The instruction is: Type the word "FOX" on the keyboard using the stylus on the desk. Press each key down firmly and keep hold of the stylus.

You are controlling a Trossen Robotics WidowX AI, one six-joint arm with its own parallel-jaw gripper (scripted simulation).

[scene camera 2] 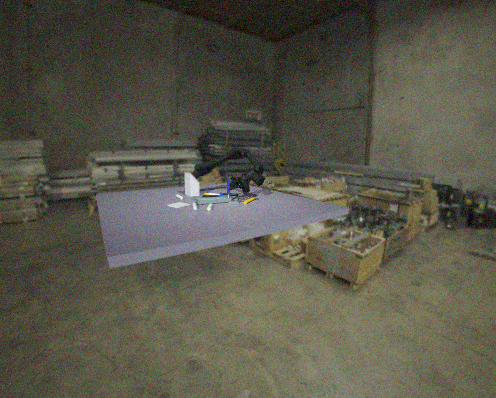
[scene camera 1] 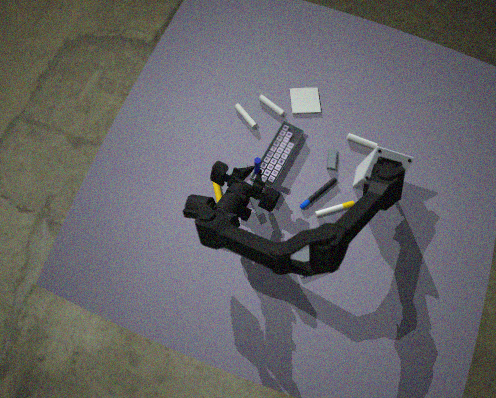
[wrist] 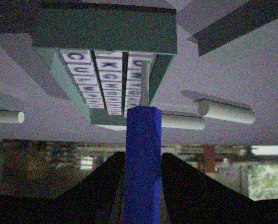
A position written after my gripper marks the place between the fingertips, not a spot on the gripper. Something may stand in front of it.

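Note:
There's a white pad [scene camera 1: 303, 100] that I can see, and my gripper [scene camera 1: 257, 168] is in that same view. You'd find the gripper [wrist: 143, 160] from the wrist as well.

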